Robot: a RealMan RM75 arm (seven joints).
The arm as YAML. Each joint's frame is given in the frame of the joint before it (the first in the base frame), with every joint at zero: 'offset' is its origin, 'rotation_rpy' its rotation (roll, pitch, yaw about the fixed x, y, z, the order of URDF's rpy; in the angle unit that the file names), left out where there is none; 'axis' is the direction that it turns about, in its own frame. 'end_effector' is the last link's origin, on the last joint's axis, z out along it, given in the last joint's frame.
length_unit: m
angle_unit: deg
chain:
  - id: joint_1
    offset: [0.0, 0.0, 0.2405]
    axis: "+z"
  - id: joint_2
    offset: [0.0, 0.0, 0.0]
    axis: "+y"
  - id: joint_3
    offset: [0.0, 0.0, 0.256]
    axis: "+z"
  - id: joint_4
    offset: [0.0, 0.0, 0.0]
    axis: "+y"
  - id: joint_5
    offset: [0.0, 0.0, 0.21]
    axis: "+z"
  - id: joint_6
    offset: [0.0, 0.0, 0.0]
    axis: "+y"
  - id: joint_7
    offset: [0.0, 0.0, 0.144]
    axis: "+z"
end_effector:
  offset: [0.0, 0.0, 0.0]
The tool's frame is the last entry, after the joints.
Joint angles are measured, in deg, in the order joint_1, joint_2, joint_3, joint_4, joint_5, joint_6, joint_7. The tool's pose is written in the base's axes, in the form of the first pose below.
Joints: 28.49, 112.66, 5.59, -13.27, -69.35, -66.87, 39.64
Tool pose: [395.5 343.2 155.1 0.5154 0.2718 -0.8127 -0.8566 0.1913 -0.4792]
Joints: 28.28, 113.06, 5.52, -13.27, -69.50, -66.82, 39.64
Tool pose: [396.1 341.6 151.1 0.5125 0.2644 -0.8170 -0.8582 0.1910 -0.4765]
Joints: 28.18, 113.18, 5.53, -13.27, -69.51, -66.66, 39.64
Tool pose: [396.9 340.9 149.9 0.5114 0.2606 -0.8189 -0.8586 0.1938 -0.4746]
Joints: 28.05, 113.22, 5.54, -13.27, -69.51, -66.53, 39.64
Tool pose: [398.0 340.0 149.4 0.5114 0.2576 -0.8198 -0.8585 0.1970 -0.4735]
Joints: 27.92, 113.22, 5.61, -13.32, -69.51, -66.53, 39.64
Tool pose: [398.9 338.9 149.8 0.5123 0.2573 -0.8193 -0.8578 0.2001 -0.4735]
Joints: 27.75, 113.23, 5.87, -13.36, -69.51, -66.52, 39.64
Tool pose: [400.3 337.3 150.4 0.5123 0.2579 -0.8191 -0.8575 0.2062 -0.4714]
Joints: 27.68, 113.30, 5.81, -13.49, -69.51, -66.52, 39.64
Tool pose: [400.6 336.8 150.2 0.5138 0.2570 -0.8185 -0.8566 0.2069 -0.4727]
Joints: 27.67, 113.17, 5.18, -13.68, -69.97, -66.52, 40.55
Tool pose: [399.5 338.1 150.2 0.5096 0.2517 -0.8227 -0.8595 0.1919 -0.4737]
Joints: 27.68, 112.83, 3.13, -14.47, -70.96, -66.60, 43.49
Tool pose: [395.7 341.7 151.1 0.4950 0.2399 -0.8351 -0.8688 0.1478 -0.4725]
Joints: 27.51, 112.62, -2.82, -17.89, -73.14, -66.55, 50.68
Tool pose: [385.5 349.7 152.3 0.4762 0.1959 -0.8572 -0.8775 0.0424 -0.4778]
